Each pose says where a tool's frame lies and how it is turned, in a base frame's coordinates. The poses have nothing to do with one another.
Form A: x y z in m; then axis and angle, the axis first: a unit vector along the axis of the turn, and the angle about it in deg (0 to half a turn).
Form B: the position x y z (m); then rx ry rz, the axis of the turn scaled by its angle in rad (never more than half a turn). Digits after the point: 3 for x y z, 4 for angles.
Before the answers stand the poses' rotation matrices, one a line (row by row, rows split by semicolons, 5 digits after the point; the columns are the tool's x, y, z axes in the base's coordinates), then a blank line. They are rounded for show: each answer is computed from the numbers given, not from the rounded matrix.
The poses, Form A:
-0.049 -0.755 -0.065 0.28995 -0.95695 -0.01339 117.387
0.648 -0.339 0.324 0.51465 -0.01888 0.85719 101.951
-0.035 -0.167 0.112 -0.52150 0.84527 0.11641 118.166
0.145 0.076 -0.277 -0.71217 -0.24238 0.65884 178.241
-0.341 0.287 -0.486 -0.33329 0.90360 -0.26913 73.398
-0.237 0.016 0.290 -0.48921 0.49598 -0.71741 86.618
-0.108 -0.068 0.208 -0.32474 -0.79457 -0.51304 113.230
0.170 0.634 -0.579 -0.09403 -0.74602 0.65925 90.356
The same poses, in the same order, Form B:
-0.33726 -0.39321 -0.85536; -0.41699 0.87700 -0.23874; 0.84402 0.27616 -0.45974
0.11264 -0.85034 0.51404; 0.82688 -0.20664 -0.52303; 0.55098 0.48396 0.67986
-0.07169 -0.75151 0.65581; -0.54626 0.57971 0.60459; -0.83454 -0.31490 -0.45208
0.01460 0.32493 -0.94563; 0.36537 -0.88206 -0.29744; -0.93075 -0.34116 -0.13160
0.36506 0.04280 0.93000; -0.47302 0.86892 0.14569; -0.80186 -0.49310 0.33746
0.28420 0.48784 0.82538; -0.94449 0.29048 0.15353; -0.16486 -0.82319 0.54331
-0.24737 0.83124 -0.49784; -0.11165 0.48593 0.86684; 0.96247 0.27002 -0.02740
0.00268 -0.58865 -0.80838; 0.72982 0.55379 -0.40084; 0.68363 -0.58890 0.43110

-0.049 -0.755 -0.065 0.5940 -1.9606 -0.0274
0.648 -0.339 0.324 0.9158 -0.0336 1.5253
-0.035 -0.167 0.112 -1.0755 1.7433 0.2401
0.145 0.076 -0.277 -2.2155 -0.7540 2.0496
-0.341 0.287 -0.486 -0.4270 1.1575 -0.3448
-0.237 0.016 0.290 -0.7396 0.7498 -1.0846
-0.108 -0.068 0.208 -0.6418 -1.5703 -1.0139
0.170 0.634 -0.579 -0.1483 -1.1765 1.0396

